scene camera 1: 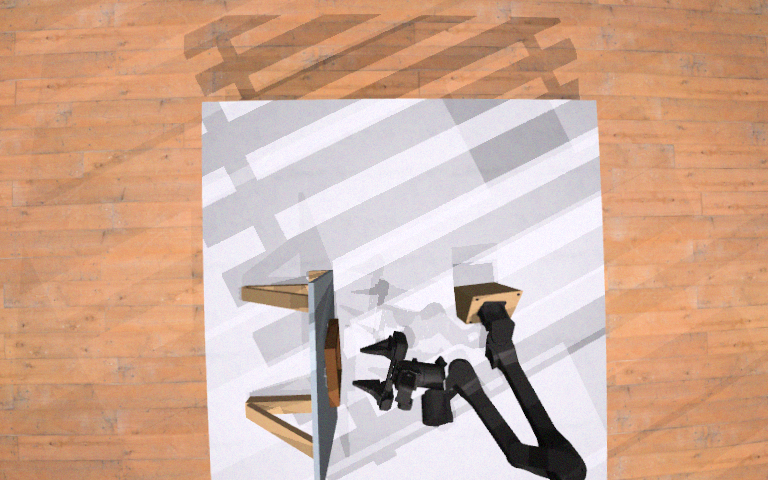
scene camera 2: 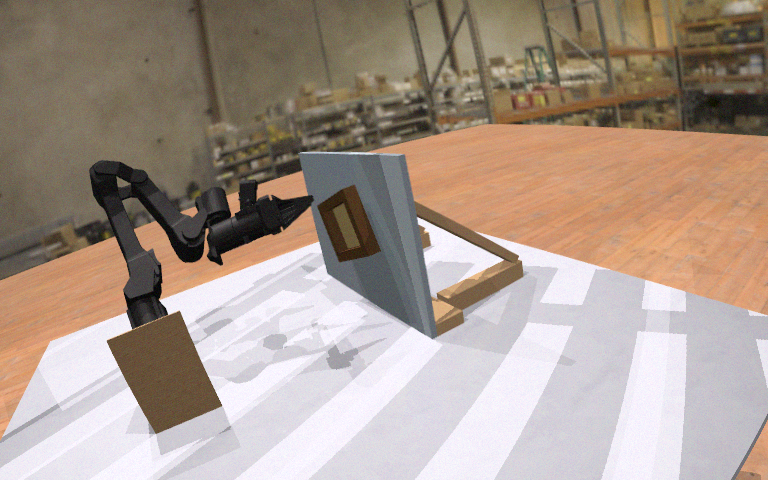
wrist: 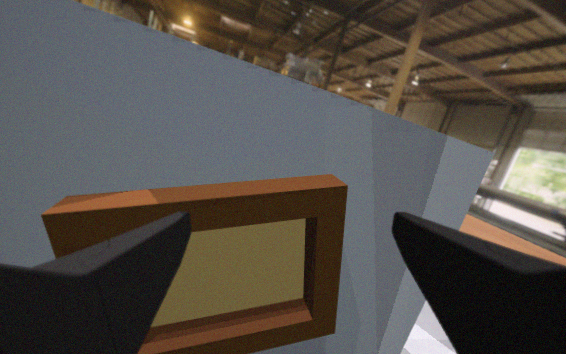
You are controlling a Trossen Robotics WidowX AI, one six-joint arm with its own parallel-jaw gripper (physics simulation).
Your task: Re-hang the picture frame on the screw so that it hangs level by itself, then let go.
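Pixels of known places: gripper, fingertip midpoint: (scene camera 1: 356, 366) (scene camera 2: 311, 200) (wrist: 292, 221); arm's base at its link origin: (scene camera 1: 491, 308) (scene camera 2: 154, 337).
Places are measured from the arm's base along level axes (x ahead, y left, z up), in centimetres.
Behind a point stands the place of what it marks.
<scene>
The brown picture frame (scene camera 1: 333, 365) @[x 41.2, y 11.6, z 10.5 cm] (scene camera 2: 363, 223) @[x 42.4, y 5.1, z 5.1 cm] (wrist: 265, 202) @[x 40.5, y 12.2, z 9.6 cm] with a tan centre is against the front of the upright blue-grey panel (scene camera 1: 320, 339) @[x 43.4, y 6.4, z 9.3 cm] (scene camera 2: 320, 169) (wrist: 200, 115). It is tilted relative to the panel's top edge. The screw does not show; whether the frame rests on it cannot be told. My gripper (scene camera 1: 358, 366) @[x 36.0, y 11.8, z 10.5 cm] (scene camera 2: 312, 198) @[x 36.0, y 11.8, z 10.5 cm] (wrist: 292, 221) @[x 36.0, y 11.8, z 10.5 cm] is open and empty, a short way in front of the frame. In the wrist view, the left finger overlaps the frame's left part, and the right finger is over the panel beyond the frame's right end.
Wooden braces (scene camera 1: 277, 298) @[x 57.1, y -2.1, z 1.9 cm] (scene camera 2: 481, 280) @[x 60.4, y -3.1, z -10.6 cm] stand behind the panel on the white table top (scene camera 1: 396, 130) @[x 25.9, y -53.4, z -14.4 cm] (scene camera 2: 509, 396) @[x 44.1, y -30.7, z -14.4 cm]. The arm's base is mounted on a wooden block (scene camera 1: 474, 300) @[x 5.9, y -2.6, z 3.3 cm] (scene camera 2: 164, 373) @[x -0.2, y -4.6, z -4.5 cm] in front of the panel.
</scene>
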